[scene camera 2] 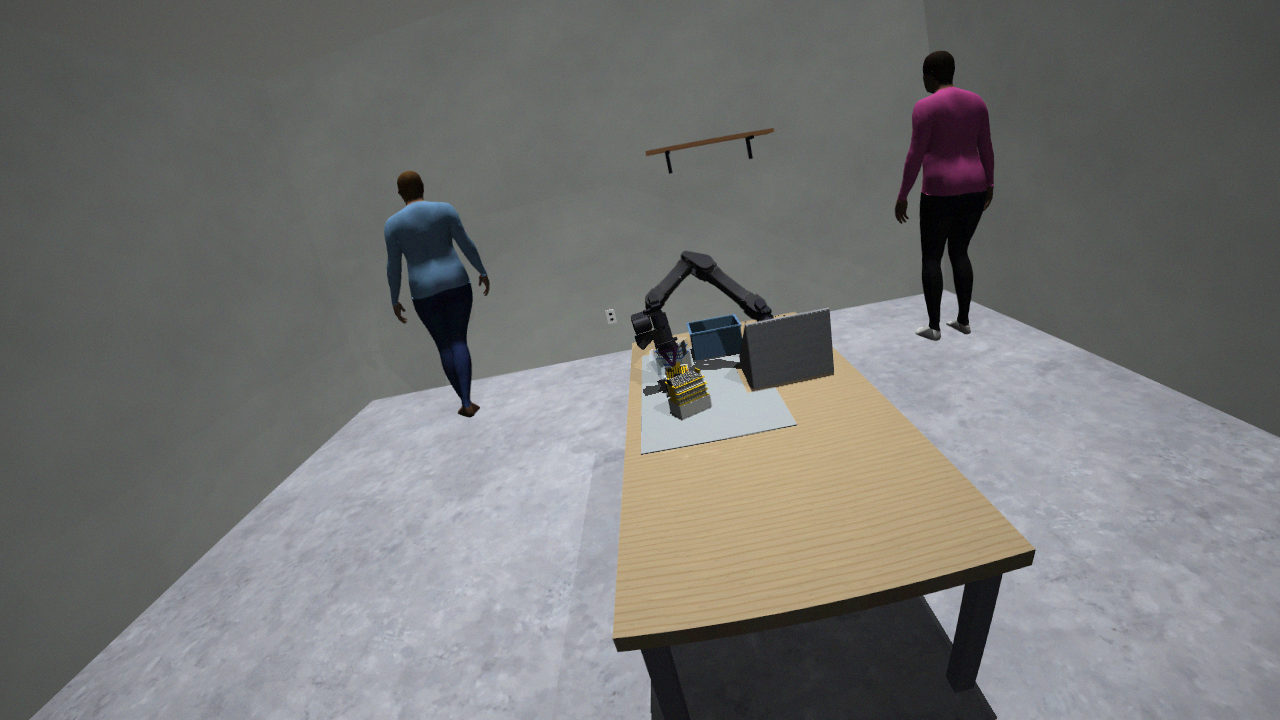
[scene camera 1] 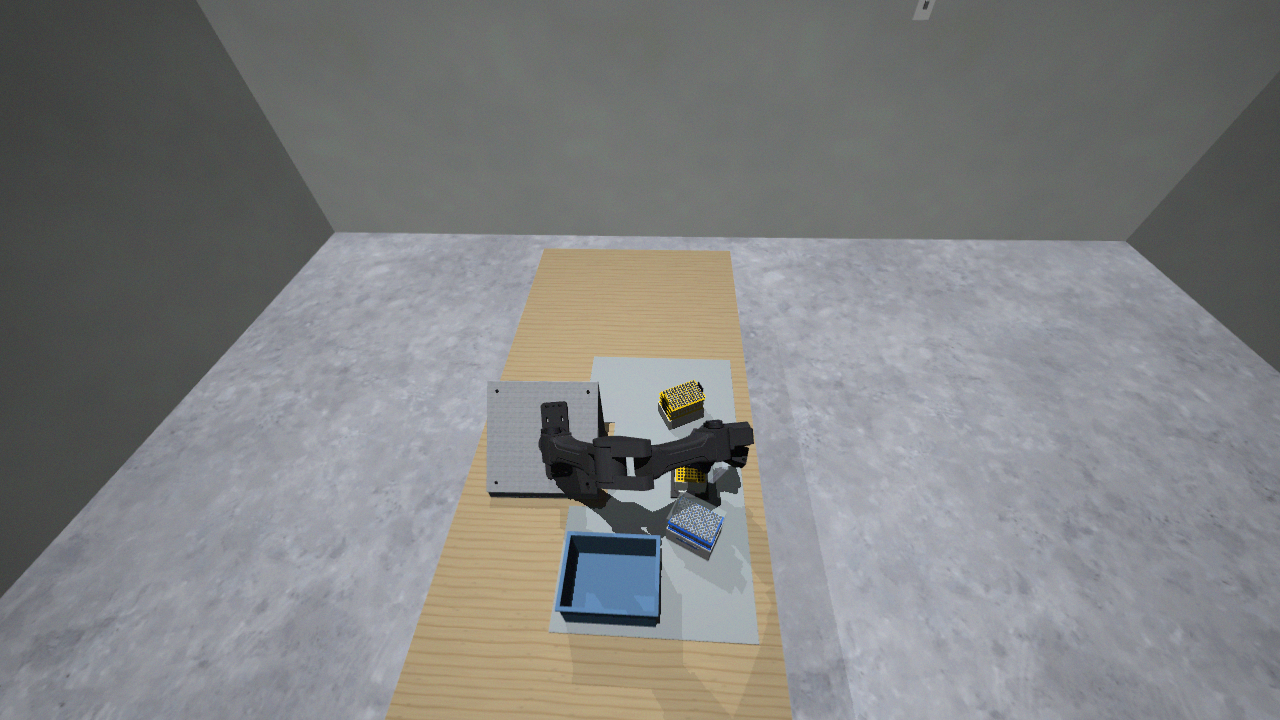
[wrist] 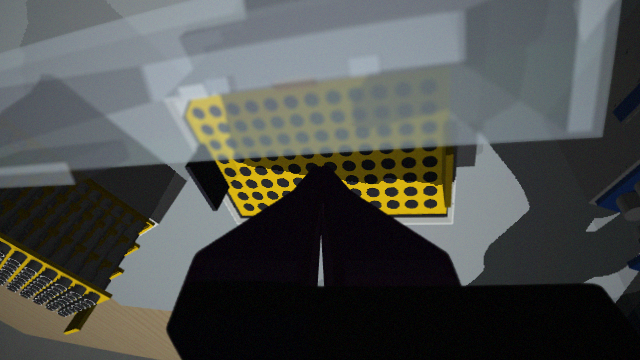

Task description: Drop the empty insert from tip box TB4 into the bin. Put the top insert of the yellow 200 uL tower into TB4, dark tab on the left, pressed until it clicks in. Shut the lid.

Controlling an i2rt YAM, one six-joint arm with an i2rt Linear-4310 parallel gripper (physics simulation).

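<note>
My gripper [scene camera 2: 672, 361] [wrist: 321, 179] is shut and empty. In the wrist view its joined fingertips are over the front part of the yellow insert [scene camera 1: 690, 475] [wrist: 411, 197] in tip box TB4 [wrist: 425, 220]. The insert's holes look empty; a dark tab [wrist: 207, 181] is at its left. TB4's clear lid [wrist: 320, 30] stands open and covers the insert's rear rows in the wrist view. The yellow tower [scene camera 1: 682, 407] [scene camera 2: 687, 385] [wrist: 55, 270] stands beside TB4, its top insert full of tips. The blue bin [scene camera 1: 608, 617] [scene camera 2: 717, 343] is at the mat's other end.
A box with a blue insert [scene camera 1: 695, 526] stands on the other side of TB4 from the tower. A grey perforated block [scene camera 1: 537, 438] [scene camera 2: 787, 349] stands by the arm's base. Two people [scene camera 2: 429, 250] [scene camera 2: 953, 143] are on the floor away from the table.
</note>
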